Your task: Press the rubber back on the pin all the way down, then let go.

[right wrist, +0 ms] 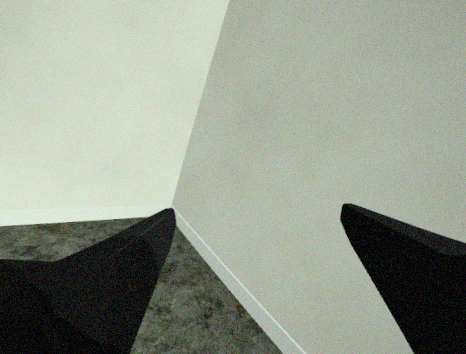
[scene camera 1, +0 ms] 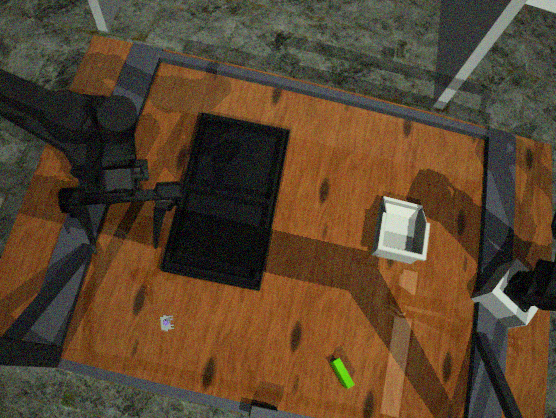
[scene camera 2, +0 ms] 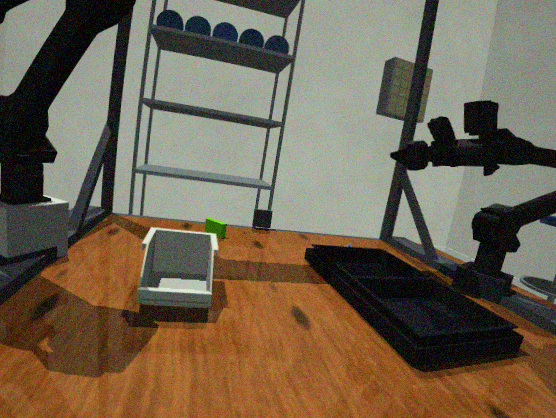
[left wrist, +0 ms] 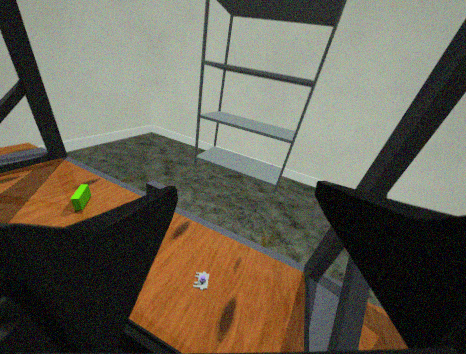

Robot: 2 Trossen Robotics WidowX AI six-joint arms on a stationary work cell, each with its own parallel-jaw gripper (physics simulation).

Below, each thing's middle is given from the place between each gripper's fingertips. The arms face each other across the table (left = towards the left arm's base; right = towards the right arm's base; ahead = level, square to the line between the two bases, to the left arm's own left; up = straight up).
Labels:
Right now the black two-compartment tray [scene camera 1: 220,232] is 22 cm ahead of my left hand, 10 cm to the right of it and 26 cm below it. From my left hand the other things lie so: white bin [scene camera 1: 401,233] (26 cm ahead, 48 cm to the right, 24 cm below).
Now: right hand 57 cm to the right of the white bin, 38 cm above it and 2 cm past it. Also, from my right hand: black two-compartment tray (95 cm to the left, 39 cm below, 5 cm behind).

